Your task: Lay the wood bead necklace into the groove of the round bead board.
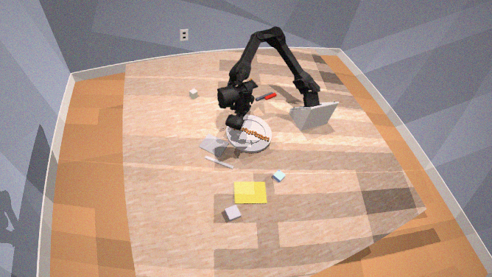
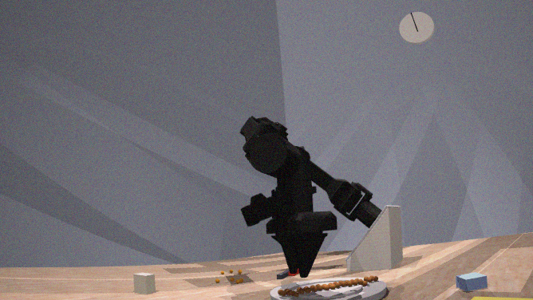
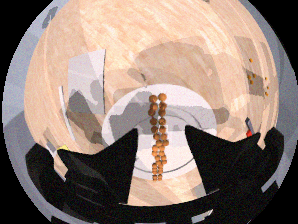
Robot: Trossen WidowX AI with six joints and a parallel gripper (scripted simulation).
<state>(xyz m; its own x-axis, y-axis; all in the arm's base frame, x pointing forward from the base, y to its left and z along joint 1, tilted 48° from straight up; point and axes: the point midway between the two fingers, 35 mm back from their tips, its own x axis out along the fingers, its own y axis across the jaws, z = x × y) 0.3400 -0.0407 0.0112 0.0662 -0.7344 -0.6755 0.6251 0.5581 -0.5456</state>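
Now: the grey sheet 120 mm ahead of my gripper tip, 50 mm to the left of it and 40 mm below it. Round my gripper tip: blue block 270 mm to the left, 80 mm behind, 30 mm below; stick 140 mm to the left, 120 mm ahead, 40 mm below; red-tipped tool 220 mm behind, 170 mm to the right, 40 mm below.
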